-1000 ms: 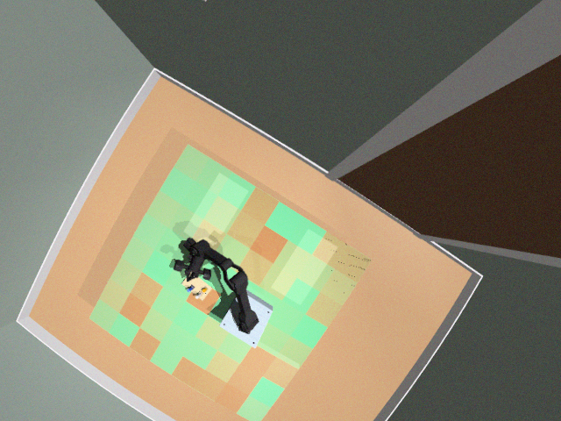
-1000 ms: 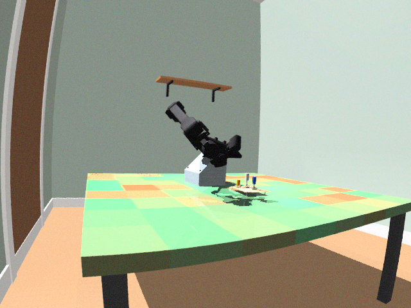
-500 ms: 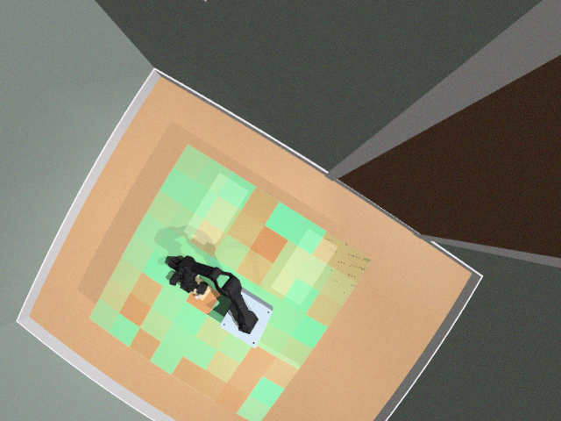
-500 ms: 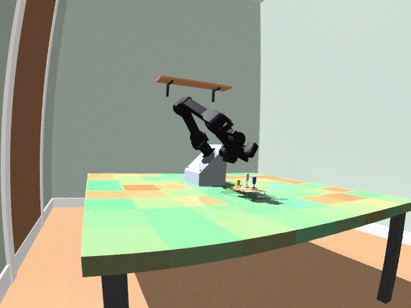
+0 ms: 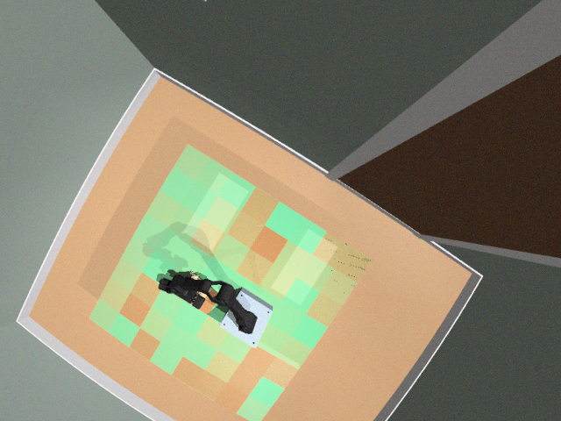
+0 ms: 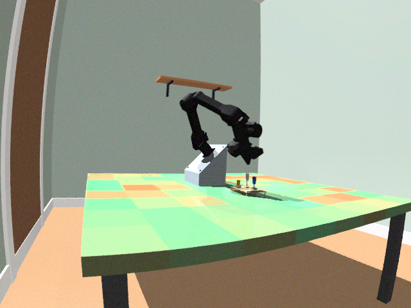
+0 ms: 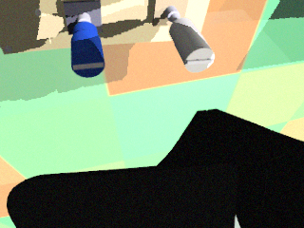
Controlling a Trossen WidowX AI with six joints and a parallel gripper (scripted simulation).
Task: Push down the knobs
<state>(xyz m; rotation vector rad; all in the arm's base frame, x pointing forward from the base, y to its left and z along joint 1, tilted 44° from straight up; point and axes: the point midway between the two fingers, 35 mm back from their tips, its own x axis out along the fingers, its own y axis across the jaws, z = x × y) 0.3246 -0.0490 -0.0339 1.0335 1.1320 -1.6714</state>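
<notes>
Right now my gripper tip is 10 mm past the white knob, 10 mm to the right of it and 60 mm above it. The rest, counted from my gripper tip: blue knob: 50 mm ahead, 60 mm below.
</notes>
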